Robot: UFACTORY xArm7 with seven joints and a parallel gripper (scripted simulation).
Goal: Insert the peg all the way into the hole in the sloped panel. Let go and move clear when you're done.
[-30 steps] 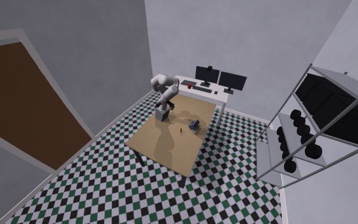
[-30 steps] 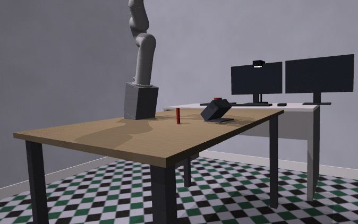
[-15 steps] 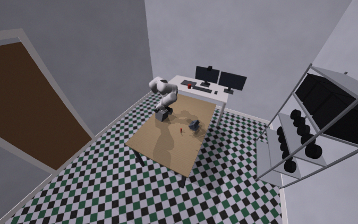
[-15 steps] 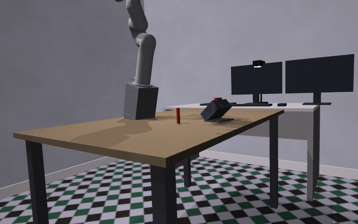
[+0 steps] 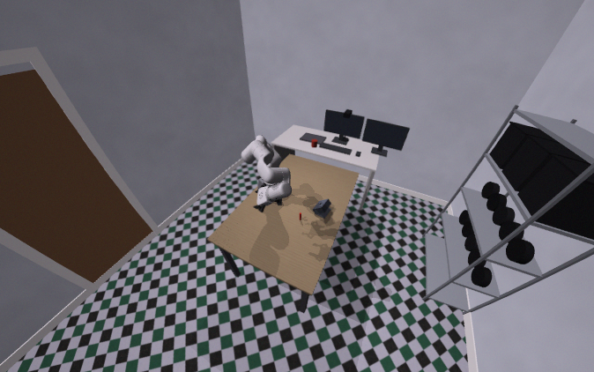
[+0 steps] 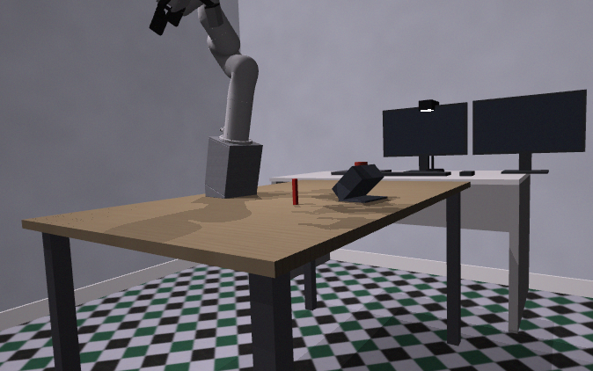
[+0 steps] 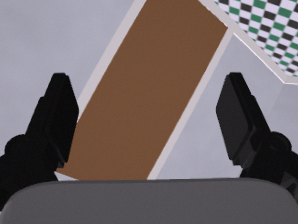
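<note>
The red peg is 45 cm below my hand, 35 cm to the left of it and 11 cm ahead of it.
</note>
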